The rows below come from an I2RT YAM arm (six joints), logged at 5 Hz.
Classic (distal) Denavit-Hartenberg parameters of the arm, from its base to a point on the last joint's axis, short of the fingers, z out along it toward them. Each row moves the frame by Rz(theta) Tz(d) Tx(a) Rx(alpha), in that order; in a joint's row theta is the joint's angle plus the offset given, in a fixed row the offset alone. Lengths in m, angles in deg.
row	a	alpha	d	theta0
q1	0.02	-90	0.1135	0
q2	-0.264	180	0	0
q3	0.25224	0	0	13.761
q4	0.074	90	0	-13.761
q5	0	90	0	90
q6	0	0	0.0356	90
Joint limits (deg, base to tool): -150..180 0..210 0..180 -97..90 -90..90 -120..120
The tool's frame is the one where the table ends.
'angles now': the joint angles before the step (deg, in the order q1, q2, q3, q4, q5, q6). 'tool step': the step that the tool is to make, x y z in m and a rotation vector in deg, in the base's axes. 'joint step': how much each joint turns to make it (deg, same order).
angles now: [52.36, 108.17, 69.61, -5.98, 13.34, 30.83]
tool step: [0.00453, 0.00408, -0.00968, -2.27, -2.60, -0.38]
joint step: [0.08, 2.14, 0.32, 2.17, 2.73, -2.22]
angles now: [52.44, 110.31, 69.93, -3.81, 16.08, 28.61]
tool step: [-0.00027, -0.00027, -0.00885, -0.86, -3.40, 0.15]
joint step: [0.19, 0.69, -2.12, 4.91, 2.23, -2.43]
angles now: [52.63, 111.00, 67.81, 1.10, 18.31, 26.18]
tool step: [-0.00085, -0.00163, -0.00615, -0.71, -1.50, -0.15]
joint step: [0.06, 0.33, -1.45, 2.49, 1.24, -1.13]
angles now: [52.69, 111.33, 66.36, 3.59, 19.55, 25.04]
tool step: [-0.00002, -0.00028, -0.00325, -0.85, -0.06, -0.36]
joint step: [0.03, 0.40, -0.09, -0.09, 0.67, -0.17]
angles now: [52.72, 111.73, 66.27, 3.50, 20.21, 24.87]
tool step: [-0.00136, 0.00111, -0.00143, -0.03, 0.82, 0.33]
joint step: [0.20, 0.20, 0.17, -0.63, -0.52, 0.41]
